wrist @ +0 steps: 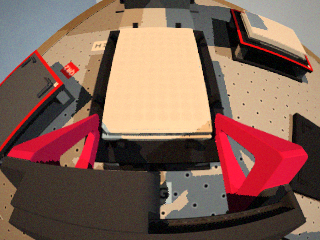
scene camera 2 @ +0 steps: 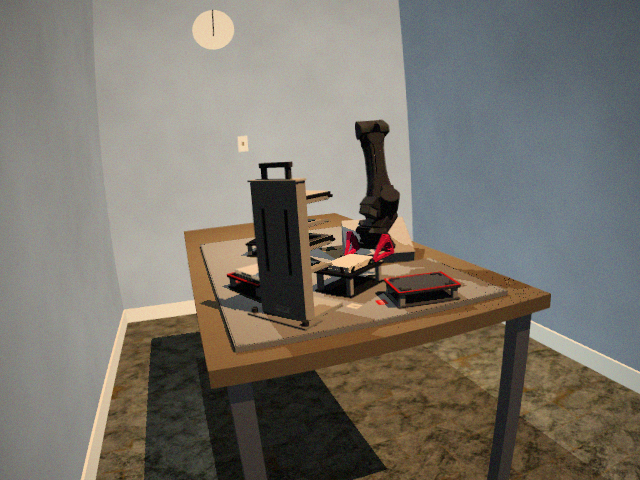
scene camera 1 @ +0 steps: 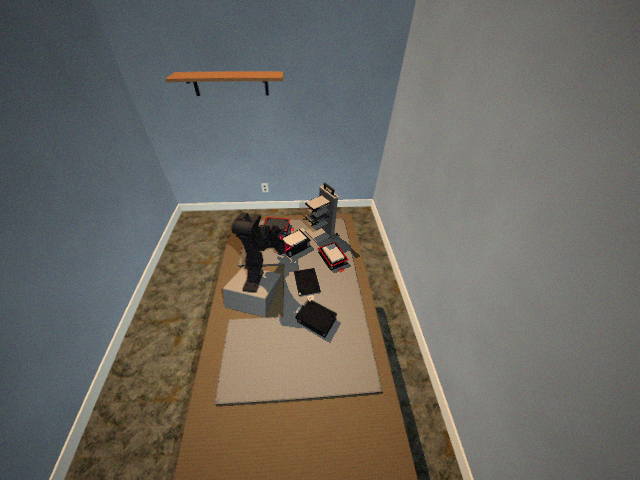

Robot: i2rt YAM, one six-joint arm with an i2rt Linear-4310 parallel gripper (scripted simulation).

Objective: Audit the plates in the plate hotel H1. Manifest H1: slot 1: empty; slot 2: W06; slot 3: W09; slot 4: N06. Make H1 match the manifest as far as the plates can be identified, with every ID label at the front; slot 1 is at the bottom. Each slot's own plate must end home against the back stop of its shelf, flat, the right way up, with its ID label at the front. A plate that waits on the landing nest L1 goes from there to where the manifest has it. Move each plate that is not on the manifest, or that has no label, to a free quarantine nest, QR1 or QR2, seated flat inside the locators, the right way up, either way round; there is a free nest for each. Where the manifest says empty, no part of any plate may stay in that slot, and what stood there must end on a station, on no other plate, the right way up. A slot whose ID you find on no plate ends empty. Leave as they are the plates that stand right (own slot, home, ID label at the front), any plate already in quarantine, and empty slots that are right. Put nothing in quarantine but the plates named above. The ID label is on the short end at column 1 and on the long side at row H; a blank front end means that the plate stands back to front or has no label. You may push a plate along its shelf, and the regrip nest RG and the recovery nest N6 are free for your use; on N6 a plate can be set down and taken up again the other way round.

The pictures show: my gripper and a tan well plate.
My gripper is seen too in the wrist view.
